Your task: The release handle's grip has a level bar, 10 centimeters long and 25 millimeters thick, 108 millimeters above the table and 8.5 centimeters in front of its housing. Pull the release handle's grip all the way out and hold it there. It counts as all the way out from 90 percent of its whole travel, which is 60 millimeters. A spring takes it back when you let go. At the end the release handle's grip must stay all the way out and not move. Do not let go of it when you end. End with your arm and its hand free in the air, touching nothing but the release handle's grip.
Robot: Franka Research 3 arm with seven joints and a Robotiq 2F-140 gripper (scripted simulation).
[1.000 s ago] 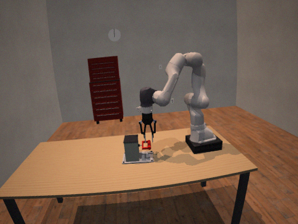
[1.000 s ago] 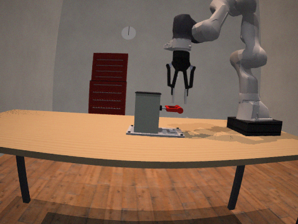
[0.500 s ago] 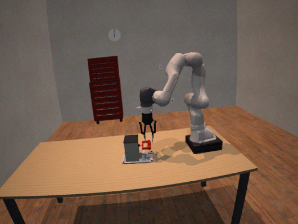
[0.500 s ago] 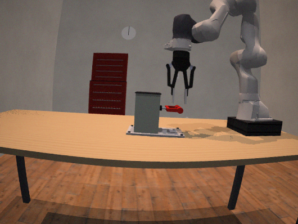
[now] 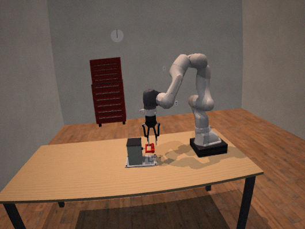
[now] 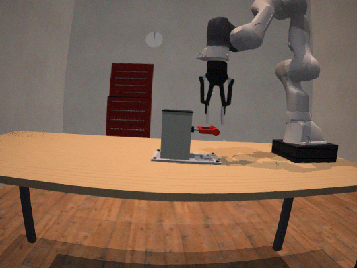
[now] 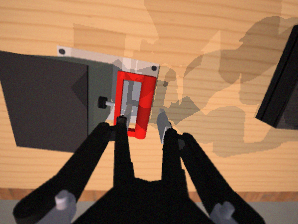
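Now: the base plate 10 cm ahead of my hand and 16 cm below it.
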